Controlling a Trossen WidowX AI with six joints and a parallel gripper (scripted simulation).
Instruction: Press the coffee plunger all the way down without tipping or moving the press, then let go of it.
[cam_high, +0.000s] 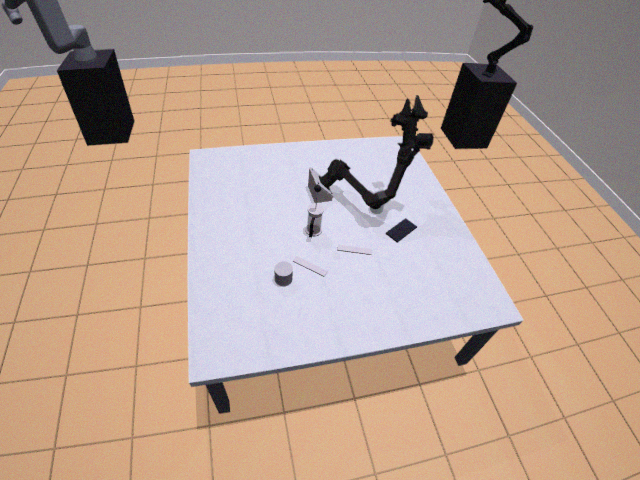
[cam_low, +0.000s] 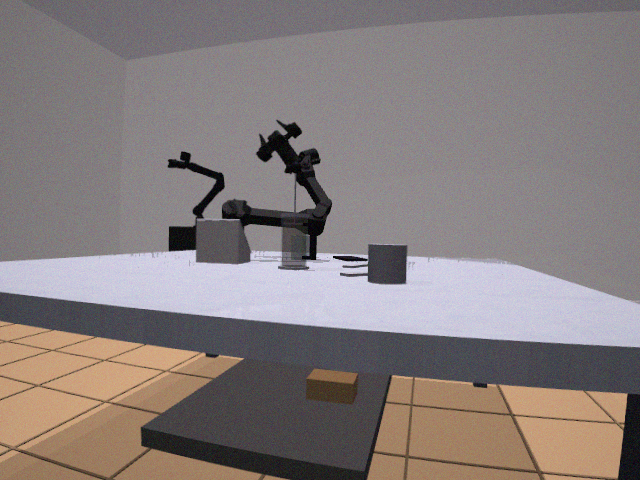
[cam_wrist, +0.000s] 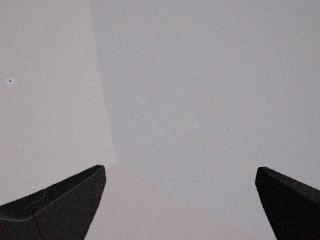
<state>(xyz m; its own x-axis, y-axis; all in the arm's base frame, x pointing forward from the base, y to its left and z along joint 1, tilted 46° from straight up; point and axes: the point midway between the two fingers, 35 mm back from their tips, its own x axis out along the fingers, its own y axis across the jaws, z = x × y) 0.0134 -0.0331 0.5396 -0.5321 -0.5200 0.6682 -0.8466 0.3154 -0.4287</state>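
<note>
My gripper tip is 310 mm short of the glass coffee press, 460 mm to the left of it and 370 mm above it. From my gripper tip the other things lie so: black slab 340 mm ahead, 50 mm to the right, 490 mm below; then grey cylinder 540 mm ahead, 620 mm to the right, 460 mm below.
</note>
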